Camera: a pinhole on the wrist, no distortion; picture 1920 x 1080 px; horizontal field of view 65.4 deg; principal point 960.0 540.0 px. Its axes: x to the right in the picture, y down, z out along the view. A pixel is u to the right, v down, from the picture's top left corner.
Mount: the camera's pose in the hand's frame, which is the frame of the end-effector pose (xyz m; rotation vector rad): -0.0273 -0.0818 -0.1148 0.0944 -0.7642 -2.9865
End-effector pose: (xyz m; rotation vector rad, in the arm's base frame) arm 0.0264 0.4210 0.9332 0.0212 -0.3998 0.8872
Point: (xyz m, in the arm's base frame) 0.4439 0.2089 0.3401
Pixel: behind the camera
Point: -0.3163 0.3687 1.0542
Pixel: 1372 237
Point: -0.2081 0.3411 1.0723
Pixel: 1293 509
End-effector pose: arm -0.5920 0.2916 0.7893 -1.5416 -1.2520 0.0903
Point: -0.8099 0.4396 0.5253
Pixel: 1168 769
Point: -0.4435 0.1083 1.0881
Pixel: behind the camera
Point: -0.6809 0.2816 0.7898
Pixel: outside the picture
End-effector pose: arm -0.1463 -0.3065 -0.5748 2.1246 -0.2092 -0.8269
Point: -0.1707 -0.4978 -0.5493
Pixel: 474 184
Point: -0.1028 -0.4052 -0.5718
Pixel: 70 99
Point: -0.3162 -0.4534 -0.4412
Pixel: 1289 101
